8 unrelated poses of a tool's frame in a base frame.
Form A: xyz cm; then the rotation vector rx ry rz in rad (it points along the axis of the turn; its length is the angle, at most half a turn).
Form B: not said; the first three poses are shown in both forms.
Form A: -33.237 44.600 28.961 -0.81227 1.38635 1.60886
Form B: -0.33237 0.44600 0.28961 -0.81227 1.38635 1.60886
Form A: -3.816 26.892 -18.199 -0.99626 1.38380 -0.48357
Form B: -0.03816 0.26892 -0.18199 -0.99626 1.38380 -0.48357
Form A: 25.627 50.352 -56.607 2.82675 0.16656 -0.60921
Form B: 0.25627 0.50352 -0.56607 2.82675 0.16656 -0.60921
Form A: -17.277 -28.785 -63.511 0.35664 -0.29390 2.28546
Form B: -0.17277 -0.28785 -0.63511 0.35664 -0.29390 2.28546
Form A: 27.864 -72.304 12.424 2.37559 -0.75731 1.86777
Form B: 0.27864 -0.72304 0.12424 2.37559 -0.75731 1.86777
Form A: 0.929 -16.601 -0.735 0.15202 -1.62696 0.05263
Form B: 0.00929 -0.16601 -0.00735 0.15202 -1.62696 0.05263
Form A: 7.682 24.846 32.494 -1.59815 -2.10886 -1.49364
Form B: 0.07682 0.24846 0.32494 -1.59815 -2.10886 -1.49364
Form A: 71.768 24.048 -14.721 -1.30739 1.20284 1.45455
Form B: 0.71768 0.24048 -0.14721 -1.30739 1.20284 1.45455
